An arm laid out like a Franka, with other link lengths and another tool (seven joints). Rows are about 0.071 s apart.
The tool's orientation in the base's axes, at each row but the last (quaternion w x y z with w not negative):
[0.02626 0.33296 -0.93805 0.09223]
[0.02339 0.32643 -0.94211 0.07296]
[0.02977 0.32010 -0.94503 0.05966]
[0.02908 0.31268 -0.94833 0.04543]
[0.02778 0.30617 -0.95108 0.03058]
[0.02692 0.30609 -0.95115 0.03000]
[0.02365 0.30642 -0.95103 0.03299]
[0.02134 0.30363 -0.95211 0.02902]
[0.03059 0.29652 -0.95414 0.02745]
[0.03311 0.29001 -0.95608 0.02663]
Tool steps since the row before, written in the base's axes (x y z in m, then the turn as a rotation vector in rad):
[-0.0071 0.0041 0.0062 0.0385 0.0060 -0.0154]
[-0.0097 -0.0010 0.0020 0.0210 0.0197 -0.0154]
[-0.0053 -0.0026 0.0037 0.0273 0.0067 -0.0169]
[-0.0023 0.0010 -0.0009 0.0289 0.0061 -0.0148]
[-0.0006 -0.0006 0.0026 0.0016 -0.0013 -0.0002]
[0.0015 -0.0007 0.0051 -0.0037 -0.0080 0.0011]
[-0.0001 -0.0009 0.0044 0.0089 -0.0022 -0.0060]
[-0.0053 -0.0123 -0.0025 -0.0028 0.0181 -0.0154]
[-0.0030 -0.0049 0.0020 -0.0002 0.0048 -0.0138]
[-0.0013 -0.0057 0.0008 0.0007 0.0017 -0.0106]
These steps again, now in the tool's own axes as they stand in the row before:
[0.0037 0.0066 -0.0070 -0.0353 -0.0173 0.0144]
[0.0084 0.0050 -0.0019 -0.0300 0.0042 0.0123]
[0.0061 0.0008 -0.0032 -0.0273 -0.0098 0.0154]
[0.0012 0.0022 0.0009 -0.0280 -0.0113 0.0133]
[0.0010 -0.0002 -0.0025 -0.0006 -0.0020 0.0002]
[-0.0005 -0.0017 -0.0051 0.0077 -0.0044 -0.0004]
[0.0009 -0.0009 -0.0043 -0.0063 -0.0067 0.0059]
[0.0113 -0.0068 0.0035 -0.0091 0.0170 0.0142]
[0.0054 -0.0024 -0.0015 -0.0036 0.0045 0.0134]
[0.0043 -0.0040 -0.0003 -0.0024 0.0014 0.0104]

